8 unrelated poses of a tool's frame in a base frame.
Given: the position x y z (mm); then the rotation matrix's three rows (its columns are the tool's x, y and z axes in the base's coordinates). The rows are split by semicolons.
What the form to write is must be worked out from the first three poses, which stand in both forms.
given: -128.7, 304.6, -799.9; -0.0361, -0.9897, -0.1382; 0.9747, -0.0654, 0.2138; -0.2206, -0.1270, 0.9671
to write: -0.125, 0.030, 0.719, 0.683, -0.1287, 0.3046, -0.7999
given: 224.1, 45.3, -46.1; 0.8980, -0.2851, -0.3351; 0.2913, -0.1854, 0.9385; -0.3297, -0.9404, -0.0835
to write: -0.736, -0.002, 0.226, 0.638, 0.2241, 0.0453, -0.0461
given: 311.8, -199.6, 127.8; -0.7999, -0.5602, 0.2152; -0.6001, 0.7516, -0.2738; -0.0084, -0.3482, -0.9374
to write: -0.311, 0.934, -0.166, 0.060, 0.3118, -0.1996, 0.1278
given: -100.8, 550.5, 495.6; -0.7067, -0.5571, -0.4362; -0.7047, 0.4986, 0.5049; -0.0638, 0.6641, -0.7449
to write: 0.367, -0.859, -0.340, 0.108, -0.1008, 0.5505, 0.4956
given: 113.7, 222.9, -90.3; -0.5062, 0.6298, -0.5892; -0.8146, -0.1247, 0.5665; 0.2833, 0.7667, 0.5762
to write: 0.103, -0.449, -0.743, 0.486, 0.1137, 0.2229, -0.0903
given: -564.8, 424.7, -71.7; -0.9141, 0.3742, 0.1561; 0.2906, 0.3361, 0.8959; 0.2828, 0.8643, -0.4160
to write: -0.204, -0.816, -0.539, 0.039, -0.5648, 0.4247, -0.0717
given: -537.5, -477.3, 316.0; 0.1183, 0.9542, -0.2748; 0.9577, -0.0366, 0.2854; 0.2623, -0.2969, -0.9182
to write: -0.720, -0.664, 0.004, 0.202, -0.5375, -0.4773, 0.3160
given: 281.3, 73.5, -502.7; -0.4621, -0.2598, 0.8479; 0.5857, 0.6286, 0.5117; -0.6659, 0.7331, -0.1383
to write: 0.109, 0.746, 0.417, 0.507, 0.2813, 0.0735, -0.5027
